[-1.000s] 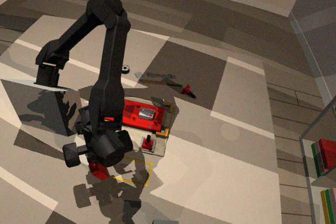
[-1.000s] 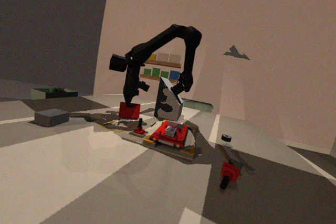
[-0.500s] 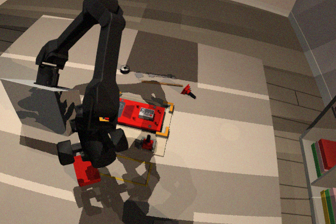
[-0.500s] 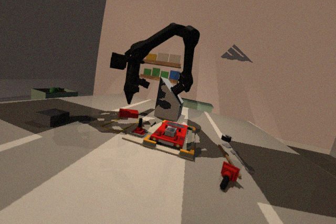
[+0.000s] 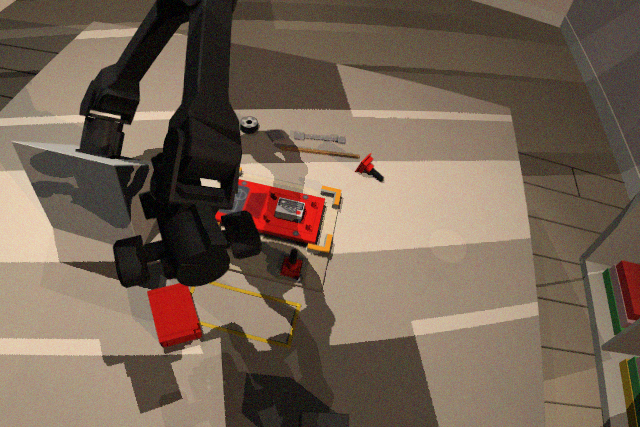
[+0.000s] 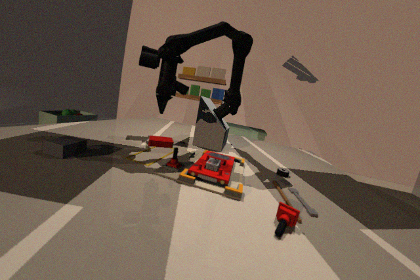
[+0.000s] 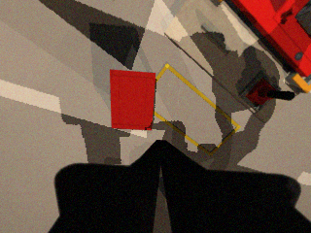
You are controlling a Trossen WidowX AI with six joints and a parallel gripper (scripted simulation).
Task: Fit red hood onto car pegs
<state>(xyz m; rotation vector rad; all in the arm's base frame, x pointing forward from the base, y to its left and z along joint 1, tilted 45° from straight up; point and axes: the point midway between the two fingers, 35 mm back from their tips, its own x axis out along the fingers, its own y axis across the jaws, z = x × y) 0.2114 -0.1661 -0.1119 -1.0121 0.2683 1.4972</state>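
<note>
Now: the red hood 120 mm below my gripper tip and 40 mm behind it. From my gripper tip the other things lie so: black wheel (480 mm to the left, 120 mm below, 10 mm ahead); wooden stick (420 mm to the left, 180 mm ahead, 130 mm below); grey engine block (230 mm to the left, 130 mm ahead, 110 mm below).
</note>
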